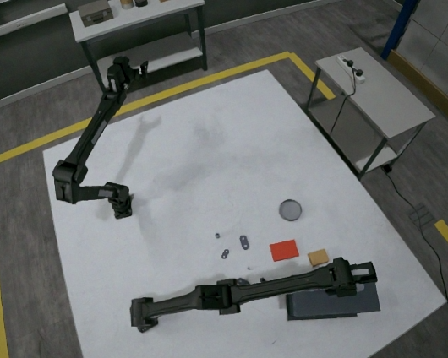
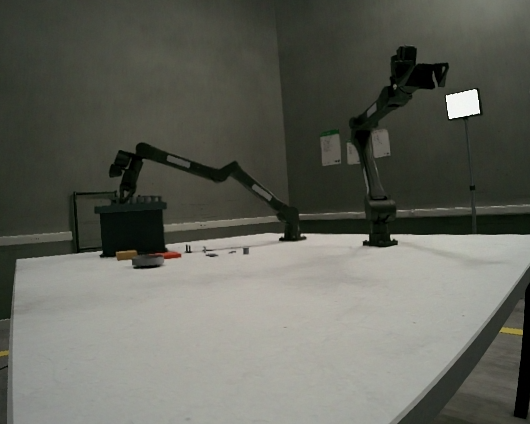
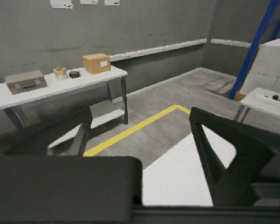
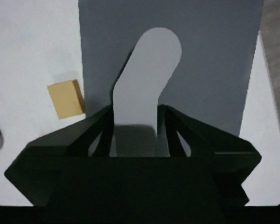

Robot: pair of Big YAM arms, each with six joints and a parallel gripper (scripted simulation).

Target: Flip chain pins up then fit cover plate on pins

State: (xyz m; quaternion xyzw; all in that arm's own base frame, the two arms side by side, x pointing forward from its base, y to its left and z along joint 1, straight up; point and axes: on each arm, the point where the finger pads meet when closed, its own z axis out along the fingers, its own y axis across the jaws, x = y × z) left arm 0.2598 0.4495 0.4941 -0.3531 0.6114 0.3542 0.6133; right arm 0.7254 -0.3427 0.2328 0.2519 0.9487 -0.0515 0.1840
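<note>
Now: the dark grey block 13 cm below my right hand, 4 cm behind it and 1 cm to the right of it. Round my right hand: two-hole plate (36 cm behind, 33 cm to the left, 23 cm below); red square (25 cm to the left, 23 cm below, 10 cm behind); tan block (22 cm below, 16 cm to the left, 3 cm ahead).
</note>
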